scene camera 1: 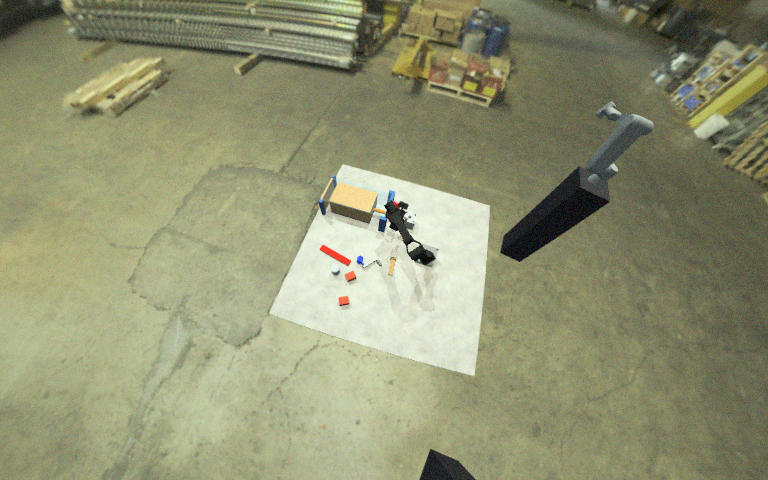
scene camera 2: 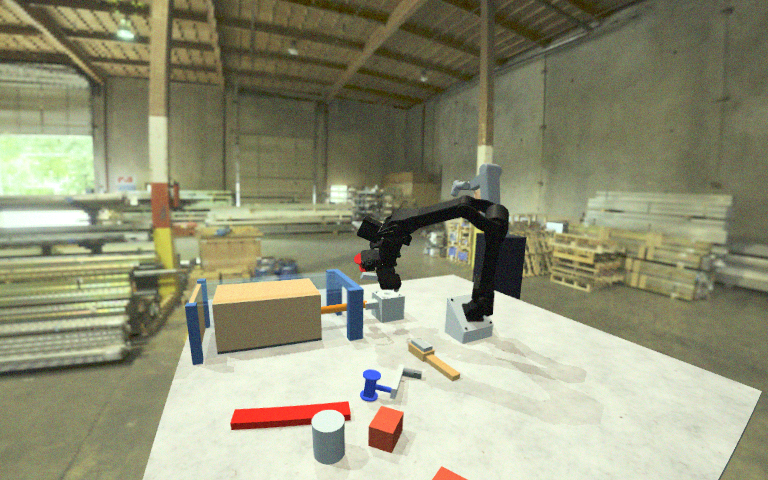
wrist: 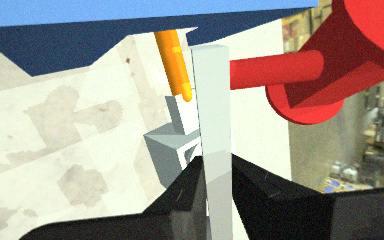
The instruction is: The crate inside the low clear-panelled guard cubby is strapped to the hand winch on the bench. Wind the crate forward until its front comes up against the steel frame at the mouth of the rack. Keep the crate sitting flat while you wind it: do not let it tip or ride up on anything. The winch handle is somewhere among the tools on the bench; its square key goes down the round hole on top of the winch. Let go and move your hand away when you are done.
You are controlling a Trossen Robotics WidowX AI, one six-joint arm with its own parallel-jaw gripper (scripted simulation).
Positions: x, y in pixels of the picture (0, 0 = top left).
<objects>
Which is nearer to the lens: the wooden brush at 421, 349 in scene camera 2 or the red bar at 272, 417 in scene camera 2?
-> The red bar.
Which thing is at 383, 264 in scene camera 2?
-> My gripper.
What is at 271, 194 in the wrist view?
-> My gripper.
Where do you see a grey winch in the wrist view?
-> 166, 147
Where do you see a red knob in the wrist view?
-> At 307, 87
</objects>
